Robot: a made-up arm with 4 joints.
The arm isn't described. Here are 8 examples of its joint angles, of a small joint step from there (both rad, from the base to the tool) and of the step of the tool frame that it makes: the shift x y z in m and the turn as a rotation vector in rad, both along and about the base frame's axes.
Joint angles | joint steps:
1: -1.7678 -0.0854 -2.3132 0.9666 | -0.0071 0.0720 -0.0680 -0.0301
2: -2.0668 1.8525 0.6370 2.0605 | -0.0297 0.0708 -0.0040 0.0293
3: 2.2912 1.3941 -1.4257 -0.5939 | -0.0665 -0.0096 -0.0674 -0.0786
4: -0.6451 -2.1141 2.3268 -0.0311 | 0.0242 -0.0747 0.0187 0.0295
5: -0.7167 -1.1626 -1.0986 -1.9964 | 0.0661 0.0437 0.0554 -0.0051
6: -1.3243 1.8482 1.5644 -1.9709 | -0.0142 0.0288 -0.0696 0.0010
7: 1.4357 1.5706 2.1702 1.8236 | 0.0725 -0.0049 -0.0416 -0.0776
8: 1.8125 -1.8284 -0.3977 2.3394 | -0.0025 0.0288 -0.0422 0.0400
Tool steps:
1: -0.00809 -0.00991 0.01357 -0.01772 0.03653 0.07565
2: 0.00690 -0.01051 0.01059 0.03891 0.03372 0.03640
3: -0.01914 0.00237 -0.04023 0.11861 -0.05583 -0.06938
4: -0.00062 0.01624 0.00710 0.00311 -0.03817 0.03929
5: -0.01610 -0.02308 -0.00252 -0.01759 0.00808 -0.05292
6: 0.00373 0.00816 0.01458 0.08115 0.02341 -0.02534
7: 0.00658 0.00374 -0.00329 -0.03071 0.04070 0.06922
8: 0.00145 0.01151 0.00647 -0.04237 0.00619 -0.00731
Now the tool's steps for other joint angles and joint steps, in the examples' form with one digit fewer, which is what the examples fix.
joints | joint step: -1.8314 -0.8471 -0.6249 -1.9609 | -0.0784 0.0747 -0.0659 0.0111
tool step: -0.0344 0.0232 0.0003 0.0353 0.0481 0.0676
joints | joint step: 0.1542 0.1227 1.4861 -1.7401 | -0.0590 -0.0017 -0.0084 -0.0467
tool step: 0.0000 -0.0001 -0.0323 0.1062 0.0024 -0.0028
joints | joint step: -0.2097 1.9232 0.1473 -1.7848 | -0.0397 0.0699 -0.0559 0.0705
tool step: 0.0120 0.0229 0.0184 0.0946 -0.0130 -0.0029
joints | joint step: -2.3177 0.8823 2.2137 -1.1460 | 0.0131 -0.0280 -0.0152 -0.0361
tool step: 0.0068 0.0143 -0.0098 0.0173 -0.0281 -0.0425
